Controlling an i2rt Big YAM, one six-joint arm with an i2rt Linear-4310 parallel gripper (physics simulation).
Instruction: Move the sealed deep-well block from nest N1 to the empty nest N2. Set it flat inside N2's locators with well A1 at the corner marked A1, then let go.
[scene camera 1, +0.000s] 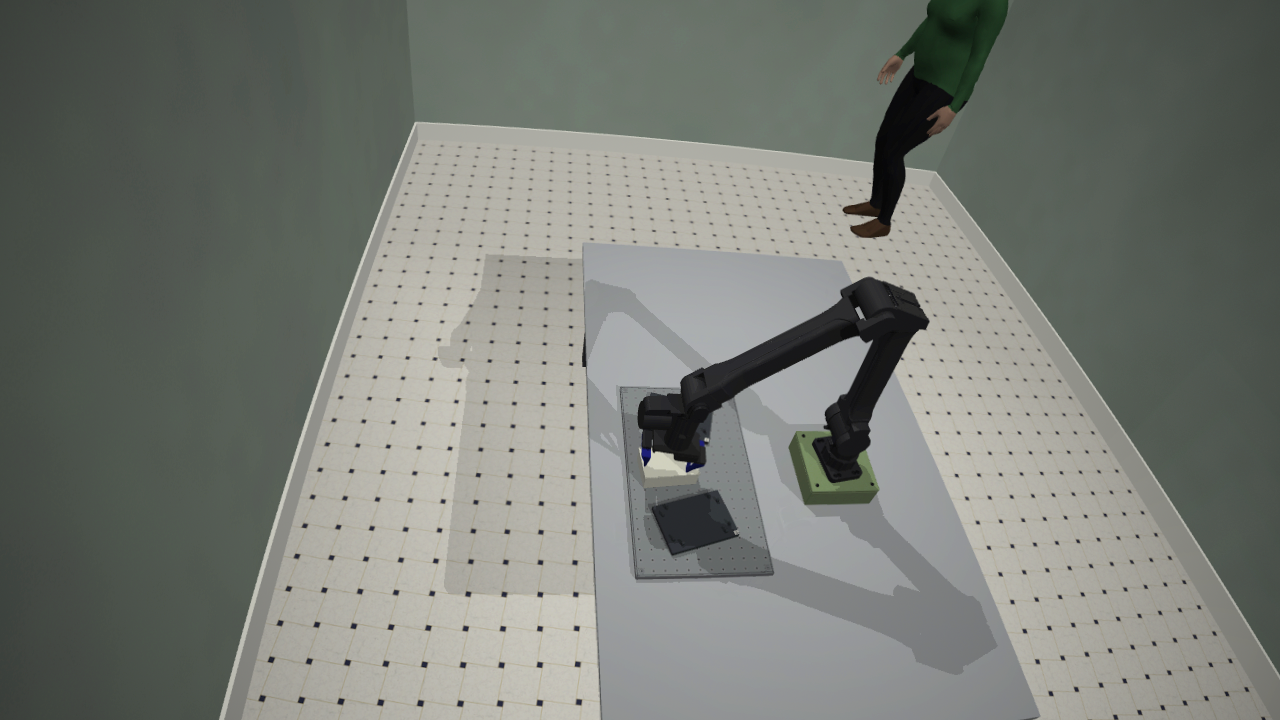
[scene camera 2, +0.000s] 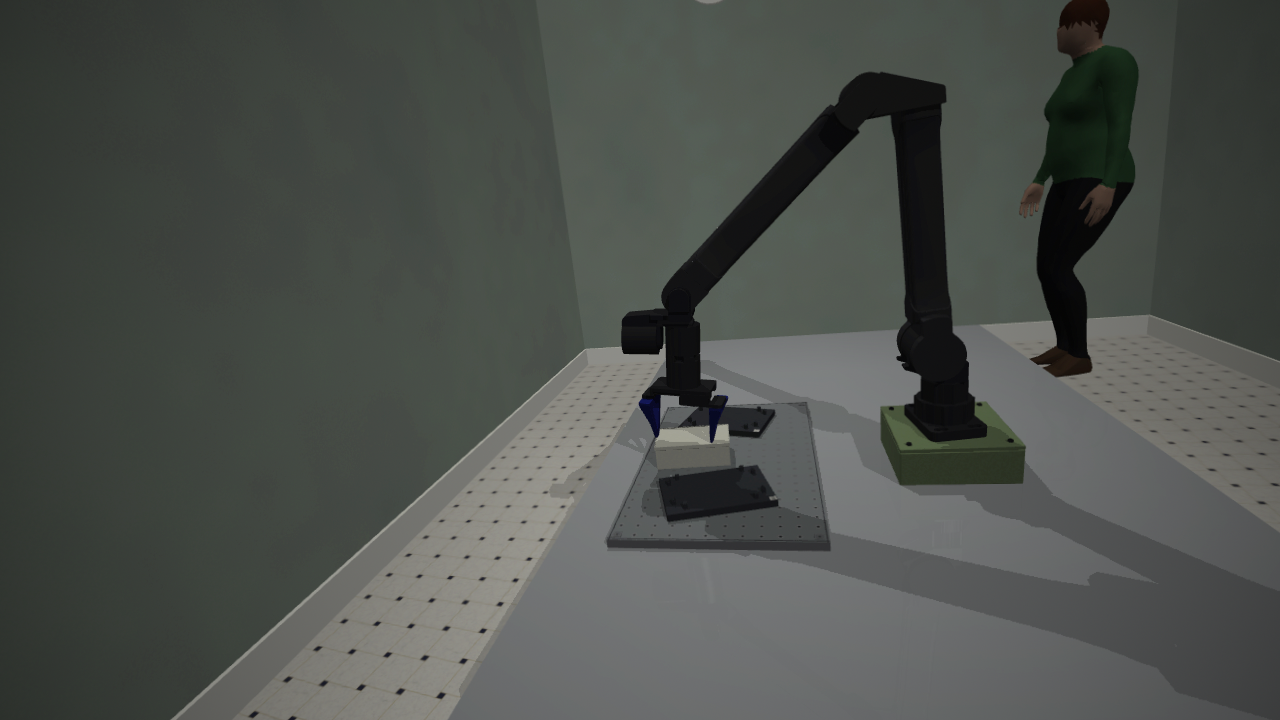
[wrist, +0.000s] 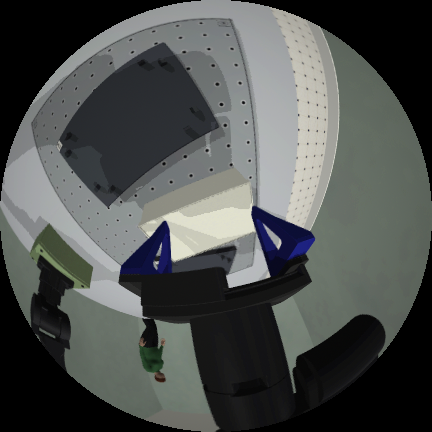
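Pixels of known places: gripper, fingertip midpoint: (scene camera 1: 665, 467) (scene camera 2: 684, 439) (wrist: 209, 216); arm's base at its link origin: (scene camera 1: 835, 460) (scene camera 2: 943, 424) (wrist: 54, 271).
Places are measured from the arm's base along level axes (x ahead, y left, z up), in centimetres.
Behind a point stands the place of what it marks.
Note:
The cream deep-well block (scene camera 1: 671, 480) {x 40.6, y -2.5, z -2.6 cm} (scene camera 2: 691, 454) {x 40.7, y -2.5, z -2.5 cm} (wrist: 210, 220) {x 41.6, y -5.8, z -0.9 cm} stands on the perforated plate (scene camera 1: 750, 548) {x 27.1, y 16.1, z -5.0 cm} (scene camera 2: 798, 483) {x 24.6, y 6.3, z -5.0 cm} (wrist: 235, 112) {x 48.9, y 3.7, z -5.0 cm} between two dark nests. The near nest (scene camera 1: 693, 522) {x 38.3, y 8.3, z -3.8 cm} (scene camera 2: 716, 494) {x 37.5, y 9.8, z -3.8 cm} (wrist: 140, 120) {x 39.8, y 6.9, z -3.8 cm} holds no block and has a small white mark at one corner. The far nest (scene camera 2: 747, 420) {x 29.4, y -18.8, z -3.8 cm} (wrist: 210, 263) {x 36.7, y -20.4, z -3.8 cm} is mostly hidden behind the gripper and block. I cannot read N1, N2 or A1. My gripper (scene camera 1: 667, 467) {x 41.7, y -4.9, z -0.6 cm} (scene camera 2: 684, 437) {x 41.7, y -4.9, z -0.6 cm} (wrist: 209, 216) {x 41.7, y -4.9, z -0.6 cm} is open and points down at the block, its blue fingertips overlapping the top near both ends. Exact tip height is unclear.
The arm's green base block (scene camera 1: 810, 488) {x 9.2, y 5.9, z -1.0 cm} (scene camera 2: 962, 465) {x 0.8, y 8.6, z -3.1 cm} (wrist: 75, 260) {x 7.7, y -3.8, z -4.2 cm} stands on the grey table (scene camera 1: 805, 644) {x 22.6, y 38.8, z -6.3 cm} (scene camera 2: 716, 626) {x 39.5, y 35.3, z -6.3 cm}, right of the plate in the scene views. A person in green (scene camera 1: 962, 44) (scene camera 2: 1087, 134) (wrist: 151, 357) stands beyond the table.

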